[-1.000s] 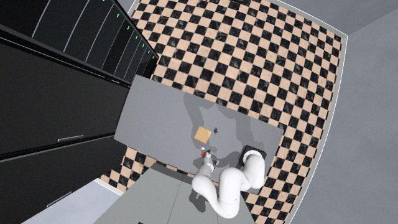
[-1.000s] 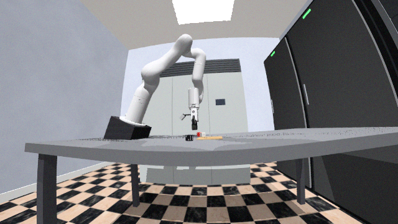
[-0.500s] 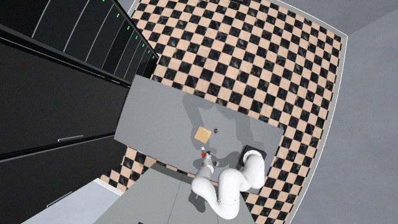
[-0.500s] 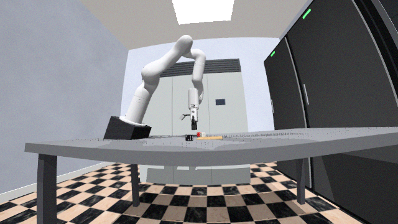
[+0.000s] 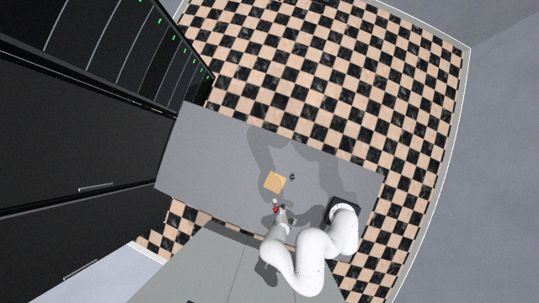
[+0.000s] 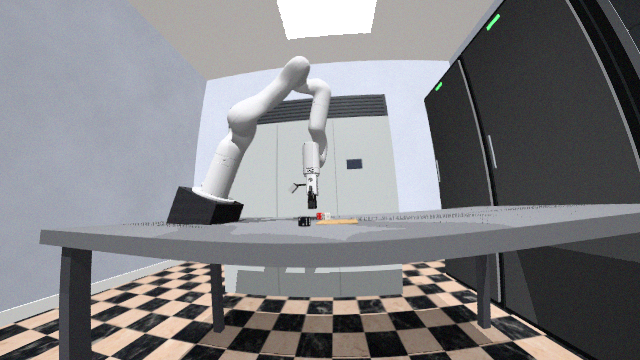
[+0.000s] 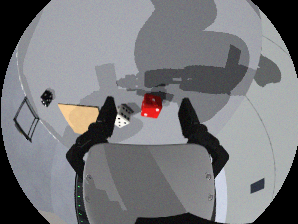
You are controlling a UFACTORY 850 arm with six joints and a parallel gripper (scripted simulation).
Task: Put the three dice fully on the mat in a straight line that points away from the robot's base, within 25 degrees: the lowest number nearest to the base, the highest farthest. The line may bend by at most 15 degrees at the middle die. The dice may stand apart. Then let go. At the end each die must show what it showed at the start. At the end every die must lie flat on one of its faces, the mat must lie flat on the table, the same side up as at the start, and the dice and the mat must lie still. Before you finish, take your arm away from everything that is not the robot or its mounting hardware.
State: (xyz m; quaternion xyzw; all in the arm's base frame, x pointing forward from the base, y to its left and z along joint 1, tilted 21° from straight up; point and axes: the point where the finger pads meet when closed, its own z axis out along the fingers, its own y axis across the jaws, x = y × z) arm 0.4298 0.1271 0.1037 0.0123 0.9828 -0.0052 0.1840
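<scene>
My gripper is now 5 cm above the red die, 4 cm short of it and 1 cm to the right of it. The rest, counted from my hand: tan mat: 19 cm to the right, 11 cm ahead, 6 cm below; then black die: 28 cm to the right, 5 cm below; then white die: 6 cm ahead, 5 cm to the right, 5 cm below.
</scene>
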